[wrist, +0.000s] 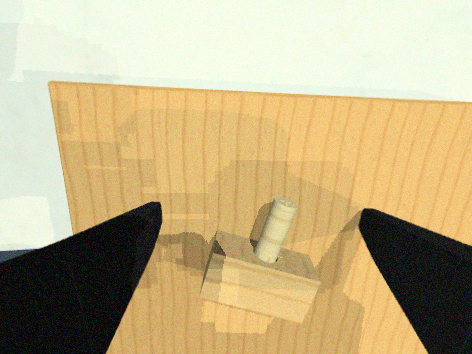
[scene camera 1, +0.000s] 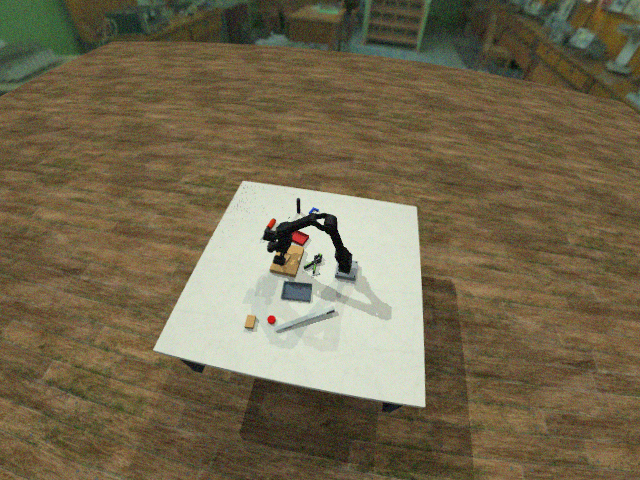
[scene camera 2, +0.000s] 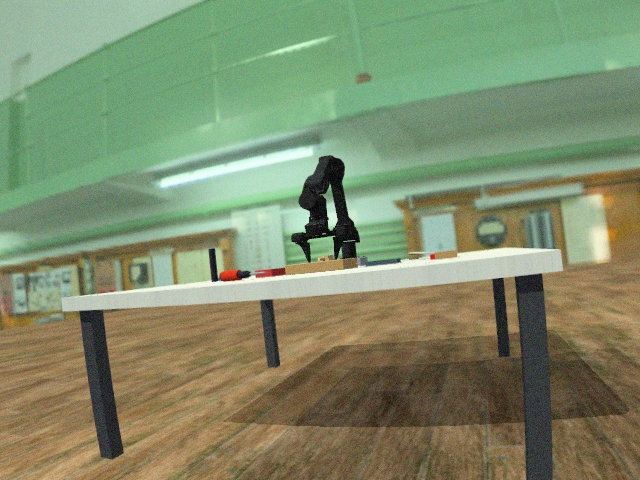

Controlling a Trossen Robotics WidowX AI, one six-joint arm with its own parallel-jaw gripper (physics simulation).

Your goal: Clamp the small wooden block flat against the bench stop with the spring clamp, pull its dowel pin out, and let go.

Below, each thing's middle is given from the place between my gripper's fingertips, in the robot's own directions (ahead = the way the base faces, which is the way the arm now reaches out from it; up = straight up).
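The dowel pin (wrist: 282, 211) is 1 cm above my hand and 1 cm behind it. As for the wooden board (scene camera 2: 341, 264), I find it 2 cm behind my hand, 1 cm to the right of it and 2 cm below it.
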